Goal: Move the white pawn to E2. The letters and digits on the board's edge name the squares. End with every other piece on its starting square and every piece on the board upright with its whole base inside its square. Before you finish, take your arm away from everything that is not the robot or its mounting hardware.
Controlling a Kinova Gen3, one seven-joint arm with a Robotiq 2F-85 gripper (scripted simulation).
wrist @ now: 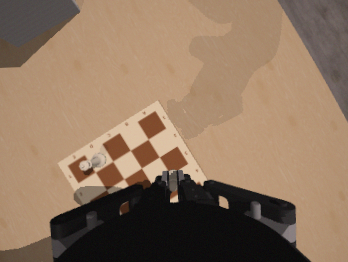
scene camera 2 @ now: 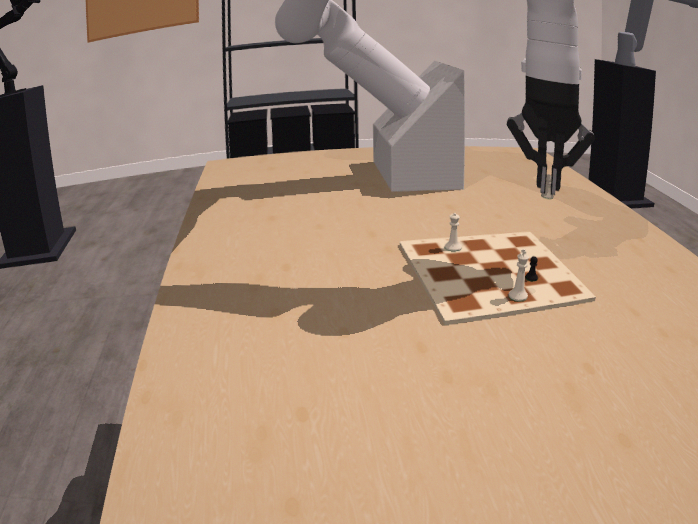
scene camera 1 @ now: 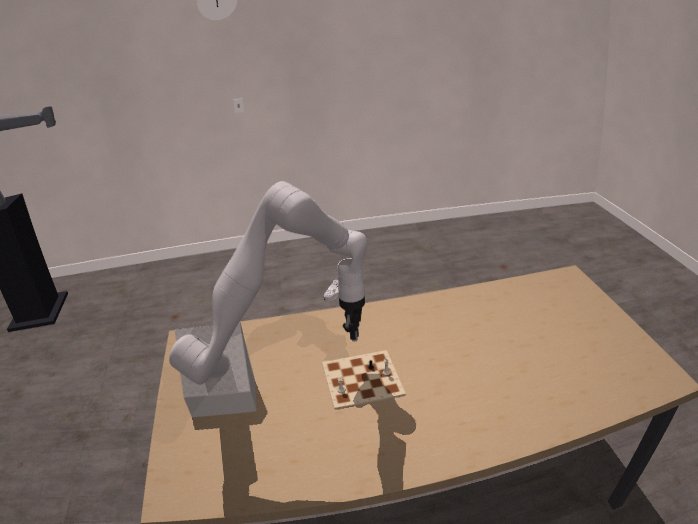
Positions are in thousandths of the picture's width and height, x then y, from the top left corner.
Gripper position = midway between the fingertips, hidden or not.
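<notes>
On scene camera 2 I can see my gripper (scene camera 2: 784, 367). Then the wrist view gives me my gripper (wrist: 499, 685) as well, plus a chessboard (wrist: 401, 571).
</notes>
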